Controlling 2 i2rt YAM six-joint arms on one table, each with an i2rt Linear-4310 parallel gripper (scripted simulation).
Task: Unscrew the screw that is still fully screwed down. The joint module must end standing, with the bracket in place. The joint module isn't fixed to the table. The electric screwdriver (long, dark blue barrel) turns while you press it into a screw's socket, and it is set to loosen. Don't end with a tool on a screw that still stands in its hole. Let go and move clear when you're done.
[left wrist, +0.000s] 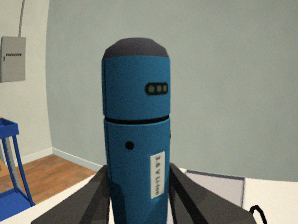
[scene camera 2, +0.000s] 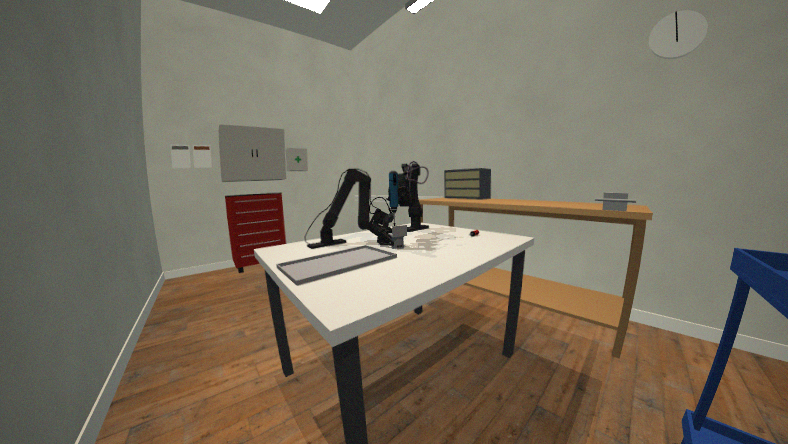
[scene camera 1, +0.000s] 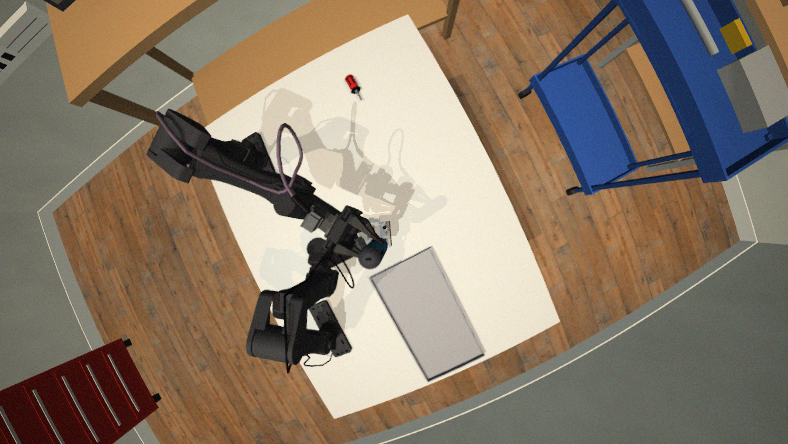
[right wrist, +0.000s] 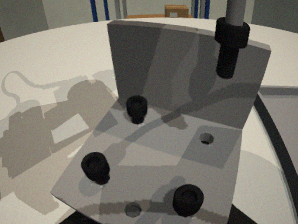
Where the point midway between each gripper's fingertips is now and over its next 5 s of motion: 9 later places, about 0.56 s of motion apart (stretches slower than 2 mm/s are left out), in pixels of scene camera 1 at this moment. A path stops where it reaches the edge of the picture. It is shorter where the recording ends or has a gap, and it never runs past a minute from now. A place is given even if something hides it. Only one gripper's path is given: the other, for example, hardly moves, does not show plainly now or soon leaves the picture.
My left gripper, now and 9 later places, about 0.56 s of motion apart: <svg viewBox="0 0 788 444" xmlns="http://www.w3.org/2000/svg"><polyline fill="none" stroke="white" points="378,252 378,252 377,254 377,254 376,254 371,251 365,248 358,244 351,240 344,236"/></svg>
